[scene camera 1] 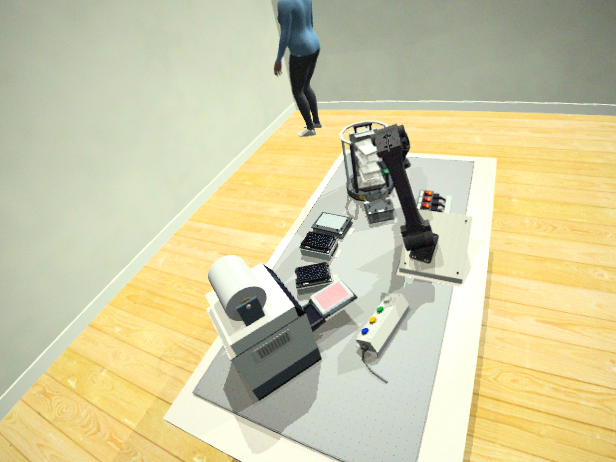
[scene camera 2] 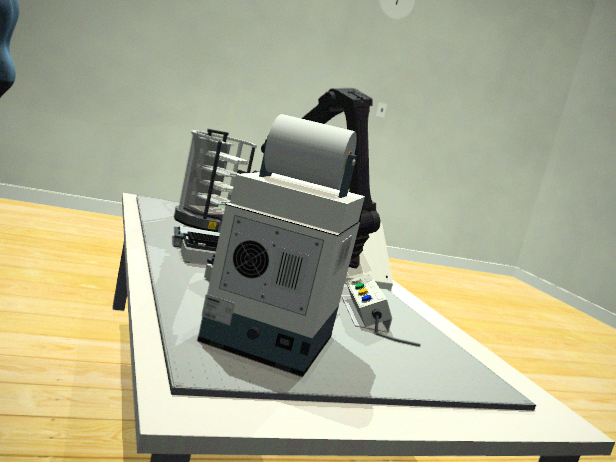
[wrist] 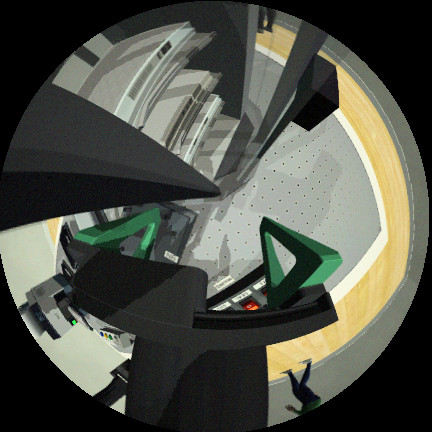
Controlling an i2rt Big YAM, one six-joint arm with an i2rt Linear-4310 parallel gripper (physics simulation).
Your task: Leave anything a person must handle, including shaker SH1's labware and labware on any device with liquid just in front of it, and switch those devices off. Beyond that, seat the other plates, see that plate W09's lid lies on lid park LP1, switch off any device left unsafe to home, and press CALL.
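Pixels of known places: gripper, fingertip midpoint: point(wrist: 209, 217); arm's base, origin of the base link: point(scene camera 1: 424, 246).
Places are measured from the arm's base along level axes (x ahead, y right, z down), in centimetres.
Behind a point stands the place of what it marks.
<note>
My gripper point(wrist: 209, 217) {x 27.9, y 39.0, z -5.0 cm} is open, its green fingers wide apart with nothing between them. It is beside the plate carousel point(scene camera 1: 353, 172) {x 43.7, y 30.4, z -8.4 cm} point(scene camera 2: 216, 180) {x 40.5, y 47.4, z -7.9 cm}, and scene camera 2 does not show the fingers. White plates point(scene camera 1: 369, 162) point(wrist: 172, 107) sit stacked in the carousel. A pink-filled plate point(scene camera 1: 333, 298) {x 20.1, y -38.6, z -4.4 cm} lies on the big device's extended tray. Two black plates point(scene camera 1: 319, 242) {x 42.7, y -10.1, z 1.8 cm} point(scene camera 1: 313, 274) {x 35.9, y -27.3, z 1.7 cm} and a pale-topped plate point(scene camera 1: 332, 223) {x 44.4, y 5.1, z 3.9 cm} sit on low stands or devices. The button box point(scene camera 1: 384, 325) {x 1.5, y -38.9, z 1.0 cm} point(scene camera 2: 371, 305) {x 6.6, y -46.5, z 2.2 cm} has green, yellow and blue buttons. Red rocker switches point(scene camera 1: 426, 199) {x 8.6, y 33.7, z 3.2 cm} point(wrist: 250, 304) {x 9.4, y 34.8, z 3.0 cm} show. Plate names are unreadable.
The big device point(scene camera 1: 280, 350) {x 23.4, y -65.2, z -9.9 cm} point(scene camera 2: 275, 270) {x 38.1, y -72.5, z -9.8 cm} carries a white roll. A low grey unit point(scene camera 1: 380, 210) {x 25.6, y 18.4, z 2.1 cm} point(wrist: 172, 232) {x 28.6, y 31.6, z 1.4 cm} stands beside the carousel. Dark uprights cross the wrist view close to the gripper. A person point(scene camera 1: 299, 35) point(scene camera 2: 6, 50) point(wrist: 303, 392) stands beyond the table.
</note>
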